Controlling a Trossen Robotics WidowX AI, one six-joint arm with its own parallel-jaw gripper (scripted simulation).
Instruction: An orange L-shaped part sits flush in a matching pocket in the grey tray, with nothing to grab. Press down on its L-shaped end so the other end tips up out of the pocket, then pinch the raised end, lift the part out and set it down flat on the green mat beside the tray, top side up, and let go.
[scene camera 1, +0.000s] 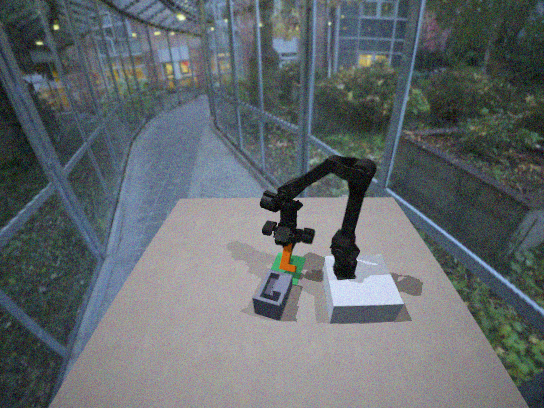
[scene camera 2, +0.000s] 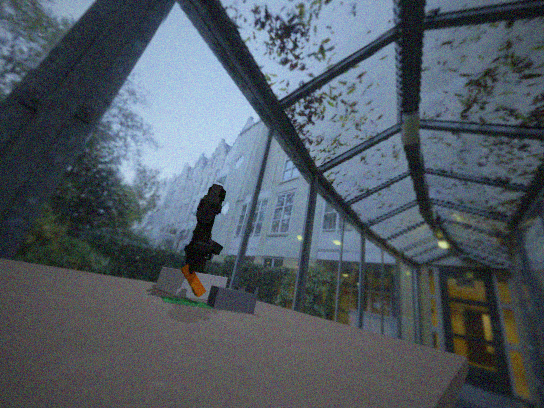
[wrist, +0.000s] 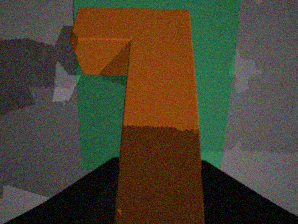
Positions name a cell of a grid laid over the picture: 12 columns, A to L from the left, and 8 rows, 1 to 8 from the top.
Labels:
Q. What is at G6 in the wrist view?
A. An orange L-shaped part.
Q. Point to my gripper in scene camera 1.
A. G5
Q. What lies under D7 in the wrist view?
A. My gripper.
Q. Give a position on a green mat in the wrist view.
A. At I2

